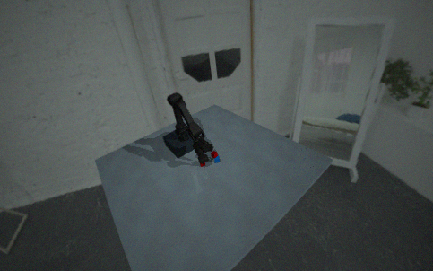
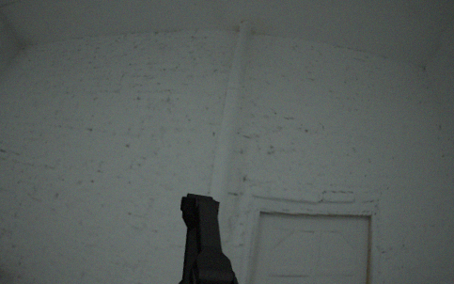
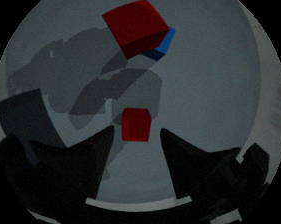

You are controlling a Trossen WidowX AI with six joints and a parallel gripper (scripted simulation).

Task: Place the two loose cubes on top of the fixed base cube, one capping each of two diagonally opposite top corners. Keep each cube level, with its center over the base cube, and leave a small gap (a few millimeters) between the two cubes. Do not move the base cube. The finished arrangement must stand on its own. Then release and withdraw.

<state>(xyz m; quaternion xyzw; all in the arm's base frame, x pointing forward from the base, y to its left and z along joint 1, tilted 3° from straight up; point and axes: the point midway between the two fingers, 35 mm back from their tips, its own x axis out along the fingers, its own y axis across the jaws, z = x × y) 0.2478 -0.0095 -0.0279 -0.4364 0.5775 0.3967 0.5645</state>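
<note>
The blue cube is 10 cm to the left of my gripper tip, 4 cm ahead of it and 2 cm below it.
</note>
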